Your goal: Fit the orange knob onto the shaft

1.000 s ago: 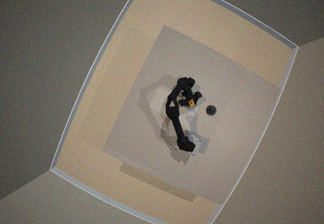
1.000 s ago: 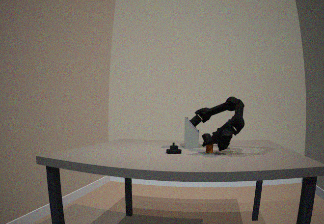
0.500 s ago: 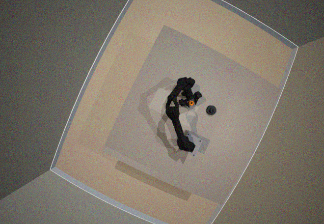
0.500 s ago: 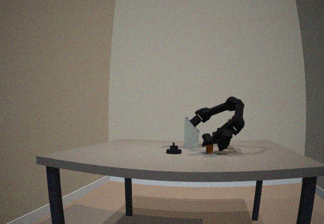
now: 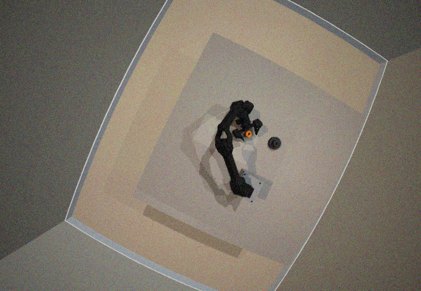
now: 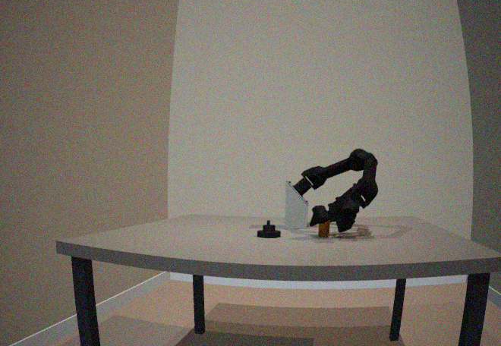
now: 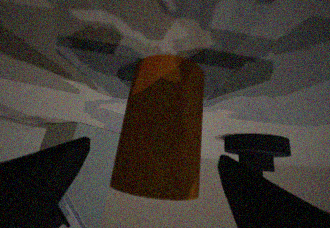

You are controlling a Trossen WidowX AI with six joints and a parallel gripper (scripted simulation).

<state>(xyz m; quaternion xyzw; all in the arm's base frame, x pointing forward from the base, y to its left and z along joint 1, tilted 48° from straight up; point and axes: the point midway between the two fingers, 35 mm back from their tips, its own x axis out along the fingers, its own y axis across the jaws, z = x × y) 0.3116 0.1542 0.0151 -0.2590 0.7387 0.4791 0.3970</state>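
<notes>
The orange knob is 20 mm ahead of my gripper tip, 20 mm to the left of it and 10 mm below it. From my gripper tip the other things lie so: dark round pedestal 40 mm ahead, 180 mm to the right, 10 mm below.
</notes>
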